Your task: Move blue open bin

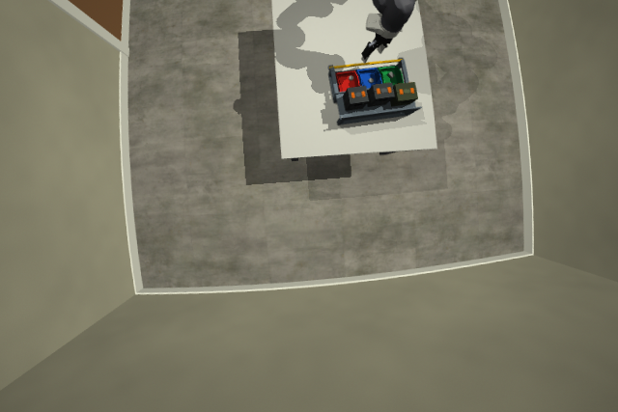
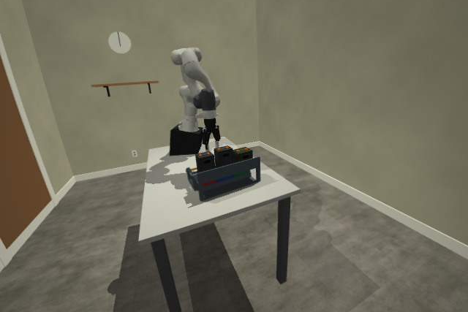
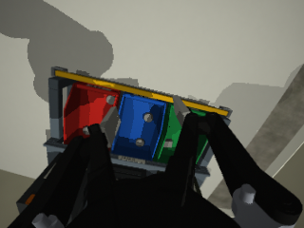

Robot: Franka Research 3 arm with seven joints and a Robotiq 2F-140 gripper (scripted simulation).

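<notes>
Now: the yellow bar 11 cm below my hand. The rest, counted from my hand: red bin 10 cm ahead, 12 cm to the right, 13 cm below; then blue open bin 10 cm ahead, 1 cm to the right, 13 cm below; then green bin 11 cm ahead, 11 cm to the left, 13 cm below.
</notes>
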